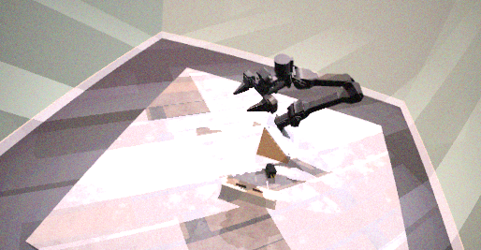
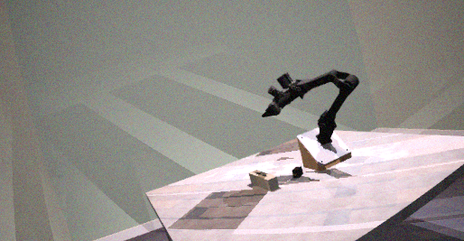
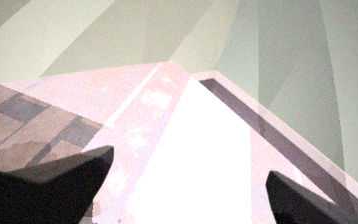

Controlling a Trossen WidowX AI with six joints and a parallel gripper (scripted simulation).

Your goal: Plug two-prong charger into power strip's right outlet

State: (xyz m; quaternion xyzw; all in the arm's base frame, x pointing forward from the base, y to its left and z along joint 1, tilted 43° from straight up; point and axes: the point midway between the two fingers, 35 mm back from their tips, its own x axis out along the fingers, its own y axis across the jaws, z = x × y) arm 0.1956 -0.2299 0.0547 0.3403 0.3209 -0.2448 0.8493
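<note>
Now: gripper tip 190 mm to the right of the charger and 280 mm above it.
</note>
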